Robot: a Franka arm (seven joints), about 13 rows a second.
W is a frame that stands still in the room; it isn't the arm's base.
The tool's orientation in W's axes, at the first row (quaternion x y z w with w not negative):
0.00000, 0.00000, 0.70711, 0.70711
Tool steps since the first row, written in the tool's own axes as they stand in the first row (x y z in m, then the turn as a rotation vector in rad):
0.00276, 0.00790, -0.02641, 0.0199, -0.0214, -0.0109
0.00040, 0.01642, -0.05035, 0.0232, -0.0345, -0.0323
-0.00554, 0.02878, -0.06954, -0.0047, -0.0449, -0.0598
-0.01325, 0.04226, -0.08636, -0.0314, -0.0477, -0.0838
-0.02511, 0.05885, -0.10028, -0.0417, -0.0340, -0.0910
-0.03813, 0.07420, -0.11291, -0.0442, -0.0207, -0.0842
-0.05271, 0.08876, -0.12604, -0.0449, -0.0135, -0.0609
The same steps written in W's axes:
-0.00790, 0.00276, -0.02641, 0.0214, 0.0199, -0.0109
-0.01642, 0.00040, -0.05035, 0.0345, 0.0232, -0.0323
-0.02878, -0.00554, -0.06954, 0.0449, -0.0047, -0.0598
-0.04226, -0.01325, -0.08636, 0.0477, -0.0314, -0.0838
-0.05885, -0.02511, -0.10028, 0.0340, -0.0417, -0.0910
-0.07420, -0.03813, -0.11291, 0.0207, -0.0442, -0.0842
-0.08876, -0.05271, -0.12604, 0.0135, -0.0449, -0.0609

